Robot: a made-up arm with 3 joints.
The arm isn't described. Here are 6 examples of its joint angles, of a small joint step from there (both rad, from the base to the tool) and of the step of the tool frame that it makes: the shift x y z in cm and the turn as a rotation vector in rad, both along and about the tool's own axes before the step.
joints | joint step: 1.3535 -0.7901 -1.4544 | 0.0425 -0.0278 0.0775
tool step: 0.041 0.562 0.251 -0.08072 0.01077 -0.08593
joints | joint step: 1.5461 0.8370 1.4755 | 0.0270 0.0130 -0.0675
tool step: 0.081 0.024 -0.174 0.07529 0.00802 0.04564
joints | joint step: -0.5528 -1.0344 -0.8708 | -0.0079 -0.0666 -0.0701
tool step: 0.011 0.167 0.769 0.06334 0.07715 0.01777
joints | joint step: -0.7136 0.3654 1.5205 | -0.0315 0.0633 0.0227
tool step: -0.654 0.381 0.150 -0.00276 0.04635 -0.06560
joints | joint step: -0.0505 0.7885 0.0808 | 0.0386 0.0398 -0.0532
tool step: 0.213 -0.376 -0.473 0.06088 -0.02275 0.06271
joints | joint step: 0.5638 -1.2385 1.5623 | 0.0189 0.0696 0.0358
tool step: -0.511 0.515 -0.067 -0.00381 0.01322 -0.08508
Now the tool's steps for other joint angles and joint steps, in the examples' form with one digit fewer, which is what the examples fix.
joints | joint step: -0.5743 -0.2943 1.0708 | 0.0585 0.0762 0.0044
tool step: -0.11 0.53 -0.66 0.0385 -0.0588 -0.0574
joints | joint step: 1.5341 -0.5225 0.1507 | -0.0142 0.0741 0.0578
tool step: -0.12 0.44 -0.85 0.0118 -0.0631 -0.0656
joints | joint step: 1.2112 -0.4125 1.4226 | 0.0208 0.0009 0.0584
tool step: 0.08 0.15 -0.14 -0.0427 -0.0347 -0.0446
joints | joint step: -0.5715 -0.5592 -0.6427 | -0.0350 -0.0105 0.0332
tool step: -0.02 0.16 -0.02 0.0095 -0.0008 -0.0289
